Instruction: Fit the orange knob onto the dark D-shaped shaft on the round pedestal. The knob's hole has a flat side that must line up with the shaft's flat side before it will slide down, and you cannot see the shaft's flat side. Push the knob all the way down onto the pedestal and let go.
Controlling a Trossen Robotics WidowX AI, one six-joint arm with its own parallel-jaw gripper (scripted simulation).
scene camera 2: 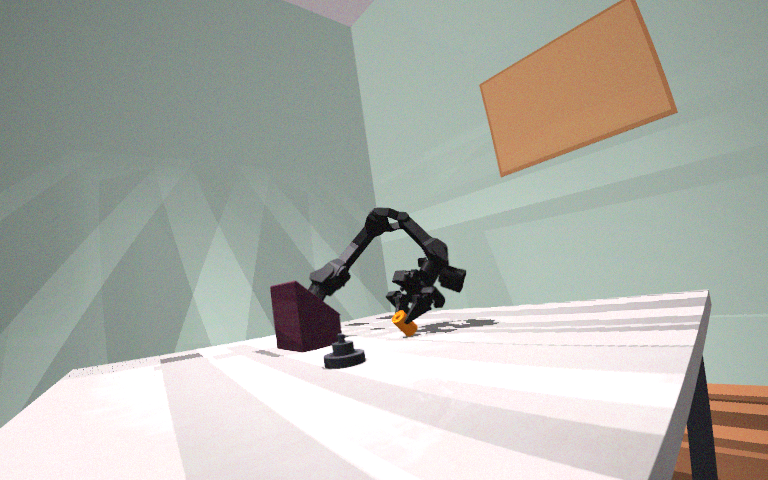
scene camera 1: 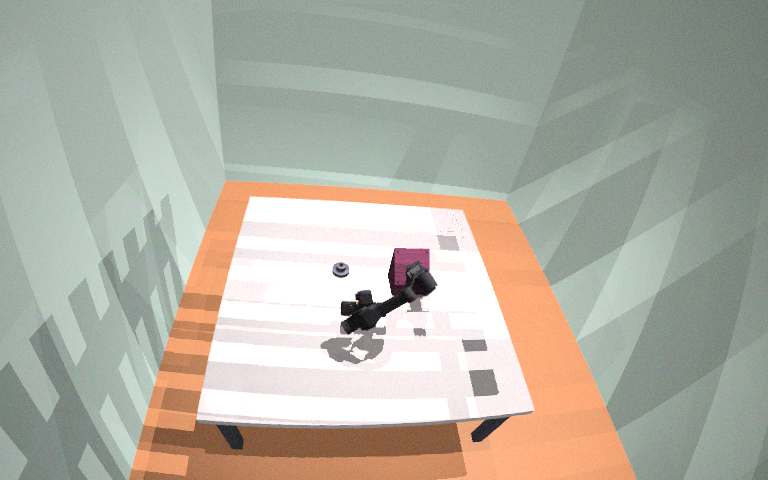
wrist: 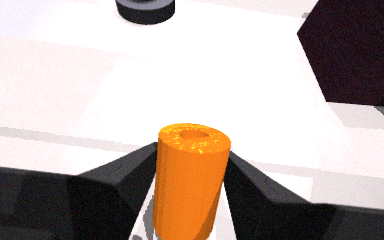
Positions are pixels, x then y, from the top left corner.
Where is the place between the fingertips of my gripper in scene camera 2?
At 400, 323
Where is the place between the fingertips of my gripper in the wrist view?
At 191, 152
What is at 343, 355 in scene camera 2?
A pedestal.
